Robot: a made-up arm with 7 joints. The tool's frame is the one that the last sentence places.
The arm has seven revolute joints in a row. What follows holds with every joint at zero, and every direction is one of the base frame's.
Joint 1 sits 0.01 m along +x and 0.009 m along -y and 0.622 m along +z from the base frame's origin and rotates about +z.
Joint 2 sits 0.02 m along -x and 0.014 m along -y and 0.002 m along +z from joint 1 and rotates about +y.
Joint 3 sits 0.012 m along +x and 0.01 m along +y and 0.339 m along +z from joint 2 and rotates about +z.
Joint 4 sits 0.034 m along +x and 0.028 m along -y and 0.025 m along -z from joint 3 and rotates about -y.
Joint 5 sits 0.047 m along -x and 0.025 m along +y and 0.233 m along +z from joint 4 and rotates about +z.
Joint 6 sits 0.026 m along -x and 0.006 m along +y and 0.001 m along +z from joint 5 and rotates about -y.
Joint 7 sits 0.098 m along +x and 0.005 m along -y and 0.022 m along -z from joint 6 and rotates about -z.
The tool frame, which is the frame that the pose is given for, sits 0.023 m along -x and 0.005 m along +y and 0.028 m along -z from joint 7; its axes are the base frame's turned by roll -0.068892, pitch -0.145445 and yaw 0.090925 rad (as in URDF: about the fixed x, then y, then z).
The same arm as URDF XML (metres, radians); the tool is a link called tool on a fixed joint. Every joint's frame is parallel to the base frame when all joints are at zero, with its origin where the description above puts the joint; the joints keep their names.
<robot name="arm">
  <joint name="tool_fixed" type="fixed">
    <parent link="link7"/>
    <child link="tool"/>
    <origin xyz="-0.023 0.005 -0.028" rpy="-0.0689 -0.1454 0.0909"/>
  </joint>
  <joint name="joint 7" type="continuous">
    <parent link="link6"/>
    <child link="link7"/>
    <origin xyz="0.098 -0.005 -0.022" rpy="0 0 0"/>
    <axis xyz="0 0 -1"/>
  </joint>
  <joint name="joint 6" type="continuous">
    <parent link="link5"/>
    <child link="link6"/>
    <origin xyz="-0.026 0.006 0.001" rpy="0 0 0"/>
    <axis xyz="0 -1 0"/>
  </joint>
  <joint name="joint 5" type="continuous">
    <parent link="link4"/>
    <child link="link5"/>
    <origin xyz="-0.047 0.025 0.233" rpy="0 0 0"/>
    <axis xyz="0 0 1"/>
  </joint>
  <joint name="joint 4" type="continuous">
    <parent link="link3"/>
    <child link="link4"/>
    <origin xyz="0.034 -0.028 -0.025" rpy="0 0 0"/>
    <axis xyz="0 -1 0"/>
  </joint>
  <joint name="joint 3" type="continuous">
    <parent link="link2"/>
    <child link="link3"/>
    <origin xyz="0.012 0.01 0.339" rpy="0 0 0"/>
    <axis xyz="0 0 1"/>
  </joint>
  <joint name="joint 2" type="continuous">
    <parent link="link1"/>
    <child link="link2"/>
    <origin xyz="-0.02 -0.014 0.002" rpy="0 0 0"/>
    <axis xyz="0 1 0"/>
  </joint>
  <joint name="joint 1" type="continuous">
    <parent link="base_link"/>
    <child link="link1"/>
    <origin xyz="0.01 -0.009 0.622" rpy="0 0 0"/>
    <axis xyz="0 0 1"/>
  </joint>
  <link name="base_link"/>
  <link name="link1"/>
  <link name="link2"/>
  <link name="link3"/>
  <link name="link4"/>
  <link name="link5"/>
  <link name="link6"/>
  <link name="link7"/>
  <link name="tool"/>
</robot>

